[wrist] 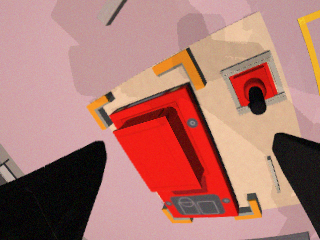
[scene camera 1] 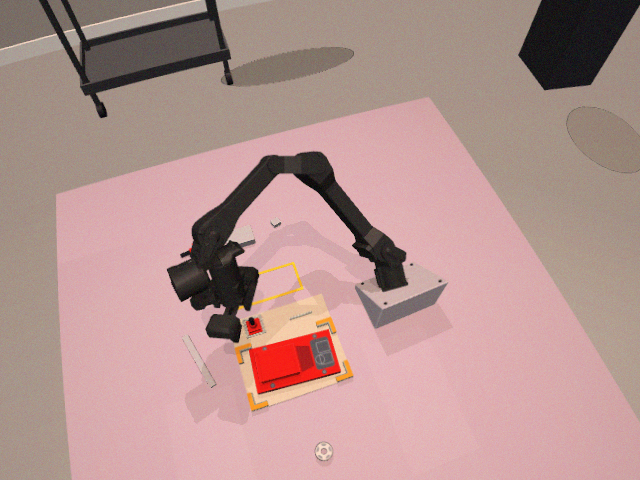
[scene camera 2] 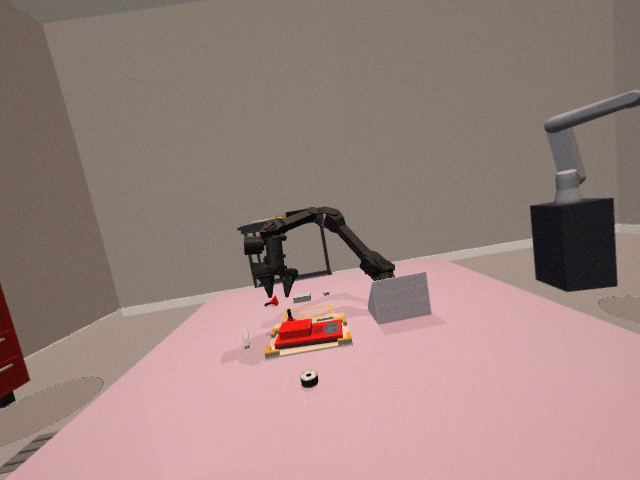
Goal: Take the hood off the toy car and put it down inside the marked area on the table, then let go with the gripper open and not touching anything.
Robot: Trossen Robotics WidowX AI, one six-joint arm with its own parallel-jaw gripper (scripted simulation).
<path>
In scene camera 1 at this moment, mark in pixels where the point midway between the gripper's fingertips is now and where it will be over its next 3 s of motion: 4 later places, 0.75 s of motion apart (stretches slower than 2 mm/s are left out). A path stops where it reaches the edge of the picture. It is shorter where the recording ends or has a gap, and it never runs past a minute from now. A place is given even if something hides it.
My gripper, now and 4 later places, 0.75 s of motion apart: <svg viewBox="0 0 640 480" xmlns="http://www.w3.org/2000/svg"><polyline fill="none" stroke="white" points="242,326 275,355 275,358 276,360 276,362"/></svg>
</path>
